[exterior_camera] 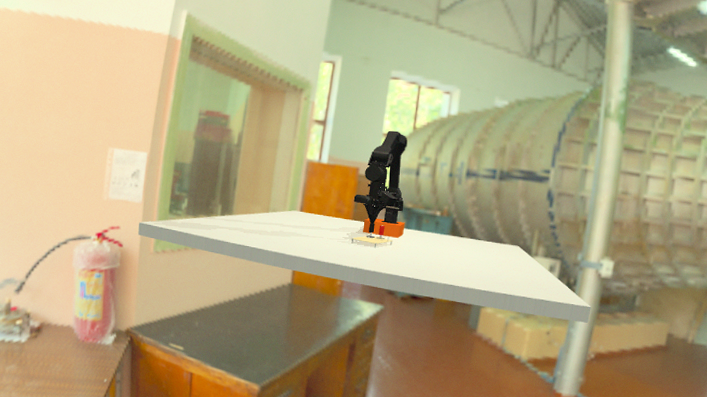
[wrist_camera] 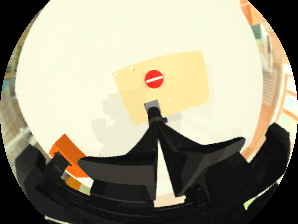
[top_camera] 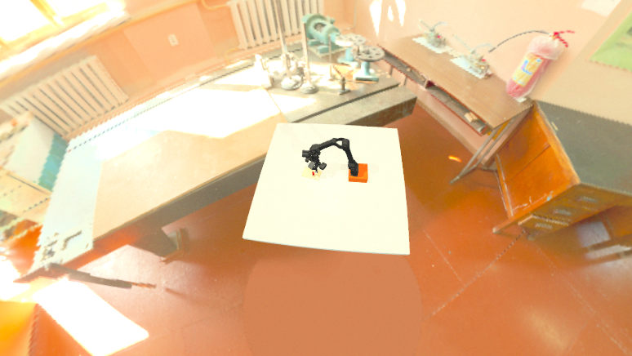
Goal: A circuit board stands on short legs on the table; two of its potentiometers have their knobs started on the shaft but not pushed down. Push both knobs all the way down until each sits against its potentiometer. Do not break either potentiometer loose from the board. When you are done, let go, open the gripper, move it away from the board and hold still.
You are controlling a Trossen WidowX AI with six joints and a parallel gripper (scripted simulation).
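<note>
Now: gripper tip 1 cm above the black knob. The rest, counted from my gripper tip: red knob (1 cm ahead, 5 cm to the left, 2 cm below).
</note>
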